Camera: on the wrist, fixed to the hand. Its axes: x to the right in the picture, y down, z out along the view.
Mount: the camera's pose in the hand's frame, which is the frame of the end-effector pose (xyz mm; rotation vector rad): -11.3 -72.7 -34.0 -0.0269 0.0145 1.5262
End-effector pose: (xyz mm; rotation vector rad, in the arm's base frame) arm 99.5 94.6 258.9 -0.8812 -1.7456 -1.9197
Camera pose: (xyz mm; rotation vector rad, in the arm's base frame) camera 52.9 70.1 197.3 -1.5116 -0.5144 -0.8465
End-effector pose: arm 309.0 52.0 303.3 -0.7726 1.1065 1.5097
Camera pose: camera 379.3 16.9 283.5 -0.2295 -1.6767 -2.5002
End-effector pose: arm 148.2 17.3 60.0 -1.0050 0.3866 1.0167
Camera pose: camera 209.5 -28.2 87.4 -0.6160 1.2337 2.3510
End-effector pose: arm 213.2 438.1 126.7 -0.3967 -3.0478 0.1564
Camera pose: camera 208.4 368.4 167.8 2.4331 1.9598 -0.1437
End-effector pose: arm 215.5 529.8 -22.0 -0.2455 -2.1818 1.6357
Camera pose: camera 246.9 533.7 52.6 1.6543 1.3825 -1.4970
